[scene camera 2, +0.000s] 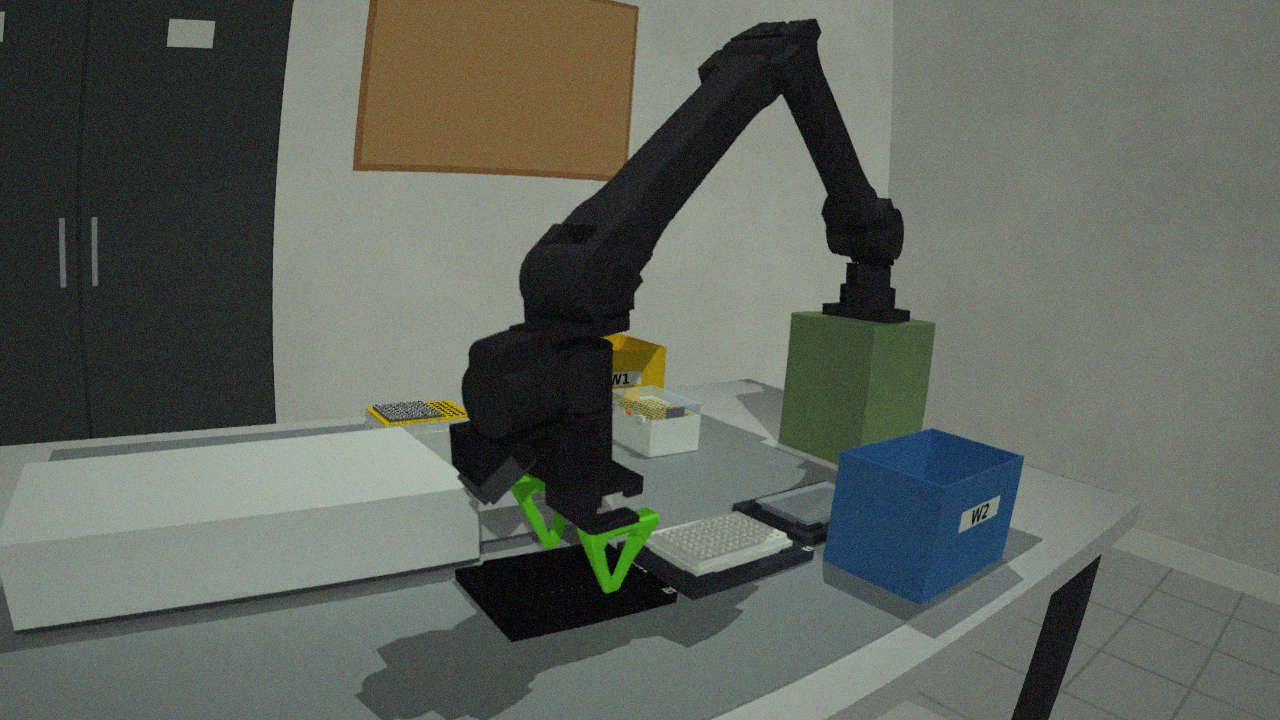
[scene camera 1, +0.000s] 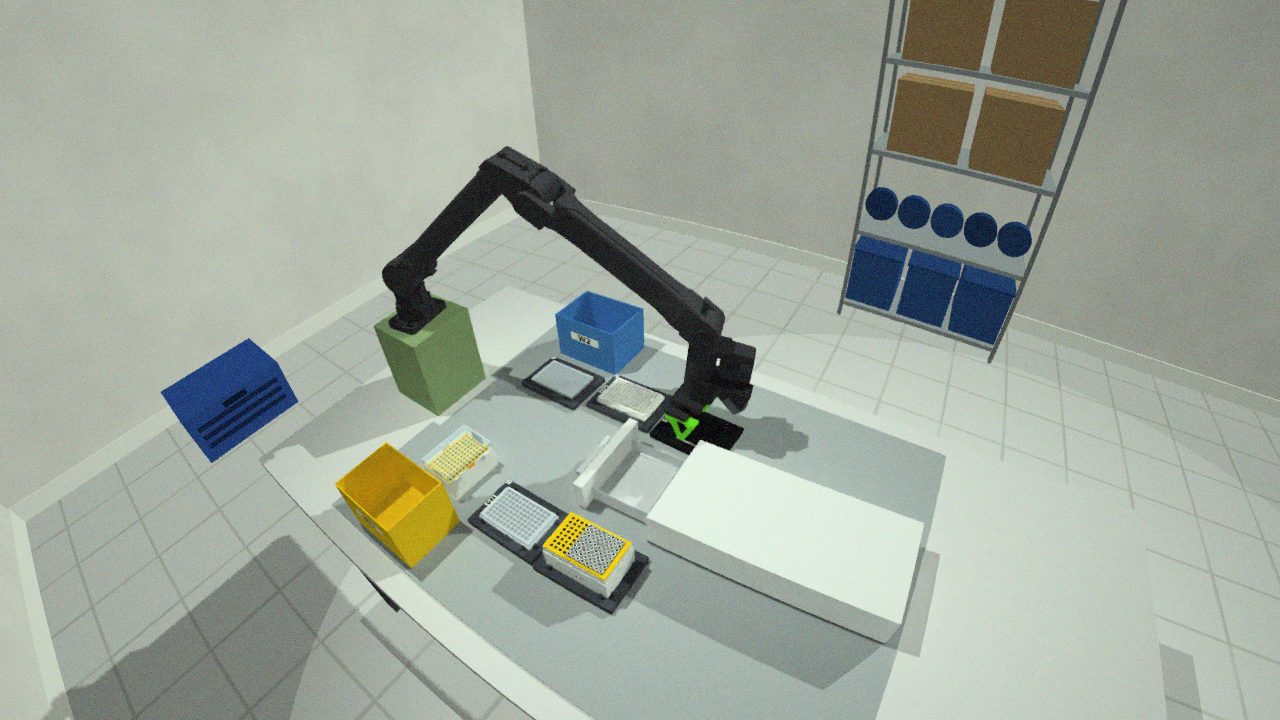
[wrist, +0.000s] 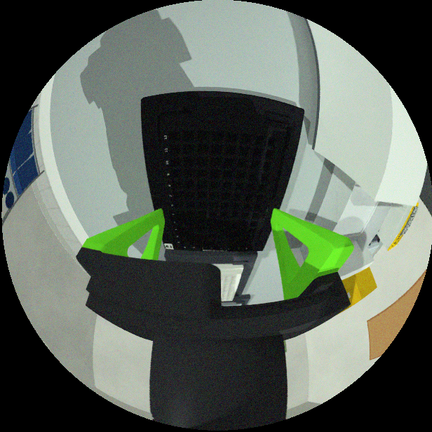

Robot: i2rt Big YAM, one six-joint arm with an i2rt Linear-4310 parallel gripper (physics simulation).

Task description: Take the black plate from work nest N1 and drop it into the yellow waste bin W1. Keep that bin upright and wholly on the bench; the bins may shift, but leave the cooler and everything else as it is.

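Pixels of known places: gripper, fingertip midpoint: (scene camera 2: 579, 568) (scene camera 1: 691, 424); arm's base, link origin: (scene camera 2: 866, 317) (scene camera 1: 418, 316).
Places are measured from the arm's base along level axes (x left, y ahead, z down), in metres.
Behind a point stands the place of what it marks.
The black plate (scene camera 1: 723, 435) {x 0.093, y 0.705, z 0.179 m} (scene camera 2: 528, 586) {x 0.107, y 0.692, z 0.179 m} (wrist: 220, 165) lies flat in the black work nest N1. Black on black makes its outline hard to tell from the nest. My gripper (scene camera 1: 693, 427) {x 0.100, y 0.630, z 0.181 m} (scene camera 2: 581, 566) {x 0.100, y 0.630, z 0.181 m} (wrist: 217, 214) is open and points down, with nothing between its green fingers. The fingers stand on either side of the plate's end nearest the white plate's nest, with the tips low. Whether they touch anything I cannot tell. The yellow bin W1 (scene camera 1: 422, 530) {x -0.378, y 0.306, z 0.146 m} (scene camera 2: 646, 360) {x -0.285, y 0.180, z 0.104 m} (wrist: 366, 285) stands upright on the bench; the arm partly hides it in the second scene view.
A large white box (scene camera 1: 787, 528) {x -0.125, y 0.885, z 0.121 m} (scene camera 2: 241, 528) {x -0.013, y 0.906, z 0.131 m} with an open drawer (scene camera 1: 637, 479) {x -0.074, y 0.585, z 0.191 m} stands close beside N1. A white plate (scene camera 1: 631, 398) {x 0.125, y 0.478, z 0.183 m} (scene camera 2: 720, 540) {x 0.139, y 0.484, z 0.178 m} sits in the neighbouring nest. Blue bin W2 (scene camera 1: 599, 335) {x 0.212, y 0.356, z 0.100 m} (scene camera 2: 895, 528) {x 0.289, y 0.406, z 0.140 m} stands beyond. A yellow-topped rack (scene camera 1: 586, 555) {x -0.295, y 0.600, z 0.128 m} and tip box (scene camera 1: 460, 461) {x -0.220, y 0.274, z 0.135 m} stand near W1.
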